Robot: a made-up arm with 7 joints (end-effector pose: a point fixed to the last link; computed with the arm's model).
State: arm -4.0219 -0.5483 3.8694 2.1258 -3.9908 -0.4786 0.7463
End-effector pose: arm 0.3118 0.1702 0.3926 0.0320 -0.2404 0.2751
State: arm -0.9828 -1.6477 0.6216 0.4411 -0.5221 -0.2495 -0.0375
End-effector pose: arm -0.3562 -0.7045 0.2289 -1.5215 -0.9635 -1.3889
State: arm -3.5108 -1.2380 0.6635 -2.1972 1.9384 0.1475 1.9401
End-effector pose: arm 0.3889 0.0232 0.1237 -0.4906 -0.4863 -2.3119
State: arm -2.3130 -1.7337 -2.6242 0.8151 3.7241 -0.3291 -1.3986
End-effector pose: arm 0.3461 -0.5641 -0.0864 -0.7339 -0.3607 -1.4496
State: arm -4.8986 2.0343 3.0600 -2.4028 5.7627 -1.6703 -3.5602
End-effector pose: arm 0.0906 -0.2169 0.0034 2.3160 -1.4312 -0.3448
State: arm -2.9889 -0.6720 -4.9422 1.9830 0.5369 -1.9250 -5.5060
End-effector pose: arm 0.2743 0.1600 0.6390 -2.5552 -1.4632 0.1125
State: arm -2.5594 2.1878 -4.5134 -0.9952 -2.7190 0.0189 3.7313
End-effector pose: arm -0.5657 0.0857 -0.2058 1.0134 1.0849 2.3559
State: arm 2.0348 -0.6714 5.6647 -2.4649 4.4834 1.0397 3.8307
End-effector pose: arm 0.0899 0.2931 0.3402 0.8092 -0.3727 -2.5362
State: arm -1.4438 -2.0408 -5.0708 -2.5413 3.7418 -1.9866 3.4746
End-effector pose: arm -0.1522 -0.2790 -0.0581 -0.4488 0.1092 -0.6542
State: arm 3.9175 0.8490 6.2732 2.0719 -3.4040 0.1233 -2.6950
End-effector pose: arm -0.3070 0.3333 0.2515 0.1803 0.2949 -0.5842
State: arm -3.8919 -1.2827 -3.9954 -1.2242 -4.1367 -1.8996 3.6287
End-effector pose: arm 0.4472 0.3118 0.5274 1.1634 1.6520 -0.6656
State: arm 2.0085 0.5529 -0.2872 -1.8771 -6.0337 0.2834 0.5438
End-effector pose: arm -0.0980 0.0521 0.7244 0.6631 -2.3594 1.4112
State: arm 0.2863 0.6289 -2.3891 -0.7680 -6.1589 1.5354 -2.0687
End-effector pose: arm 0.4537 -0.1953 0.7432 1.4358 -2.1632 0.4242
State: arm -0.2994 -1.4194 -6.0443 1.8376 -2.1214 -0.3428 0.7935
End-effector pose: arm -0.3152 -0.2153 0.5359 -1.6490 -1.6979 0.3246
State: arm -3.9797 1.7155 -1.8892 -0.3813 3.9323 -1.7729 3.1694
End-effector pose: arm -0.4702 -0.5082 0.0367 -0.9254 -0.6321 0.4146
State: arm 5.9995 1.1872 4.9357 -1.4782 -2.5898 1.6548 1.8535
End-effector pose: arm 0.4333 -0.0981 0.4537 -2.2917 -0.1575 -1.9620
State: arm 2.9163 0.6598 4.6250 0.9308 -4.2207 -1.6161 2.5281
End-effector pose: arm -0.2571 -0.2412 0.7325 -1.3128 -1.4438 1.0963
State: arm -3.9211 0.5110 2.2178 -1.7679 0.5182 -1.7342 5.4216
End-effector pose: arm -0.1361 -0.3028 0.4867 0.0874 0.7752 -2.0476
